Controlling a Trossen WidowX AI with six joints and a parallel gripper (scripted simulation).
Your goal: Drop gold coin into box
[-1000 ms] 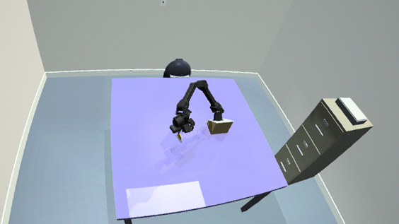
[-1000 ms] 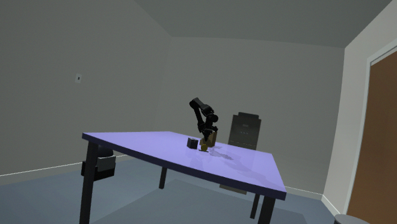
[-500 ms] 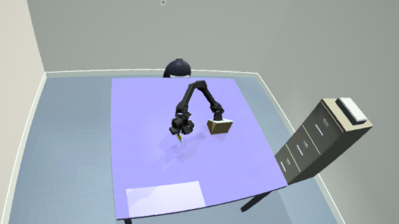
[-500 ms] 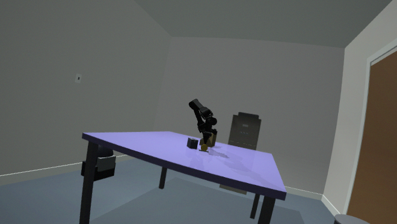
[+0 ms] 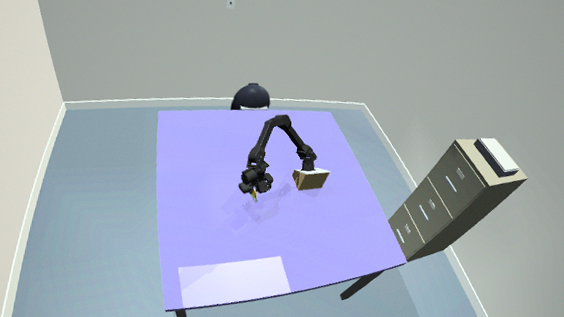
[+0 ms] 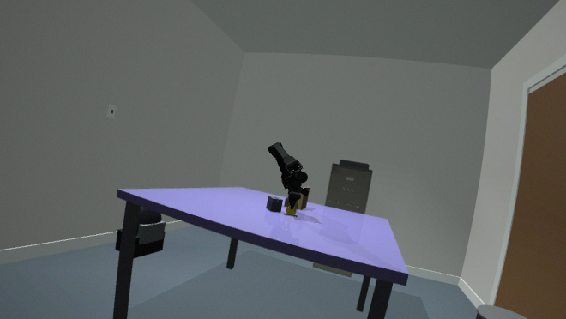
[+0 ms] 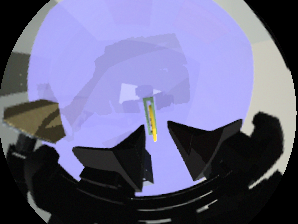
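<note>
My gripper tip is now 10 mm above the gold coin.
</note>
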